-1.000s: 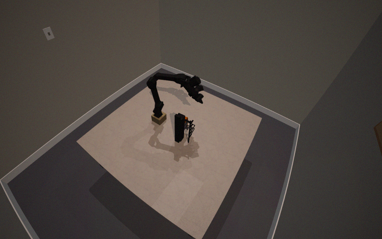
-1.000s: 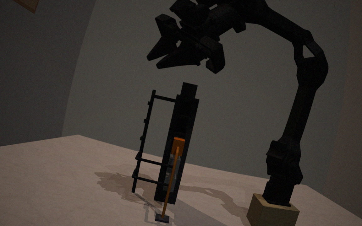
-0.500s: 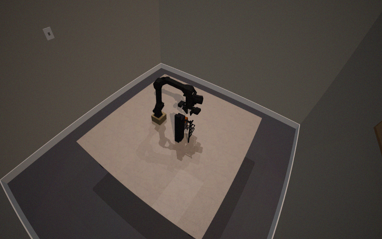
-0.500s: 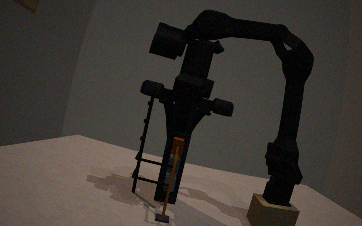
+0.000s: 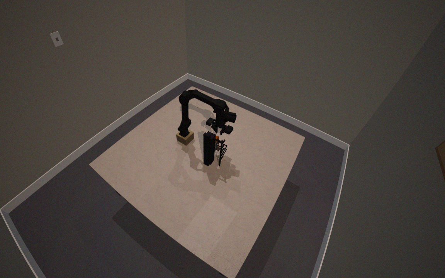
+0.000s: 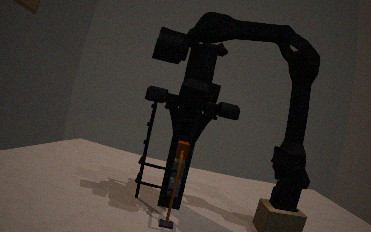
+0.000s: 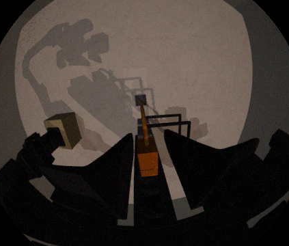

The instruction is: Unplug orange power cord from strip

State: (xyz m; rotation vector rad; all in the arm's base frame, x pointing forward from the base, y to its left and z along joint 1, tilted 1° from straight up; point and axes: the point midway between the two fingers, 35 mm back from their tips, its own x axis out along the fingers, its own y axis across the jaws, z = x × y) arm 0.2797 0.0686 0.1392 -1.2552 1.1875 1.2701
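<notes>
Right now the orange plug is 7 cm to the right of my gripper tip, 1 cm below it and 1 cm ahead of it. Round my gripper tip: dark block: 18 cm below, 1 cm to the left.
</notes>
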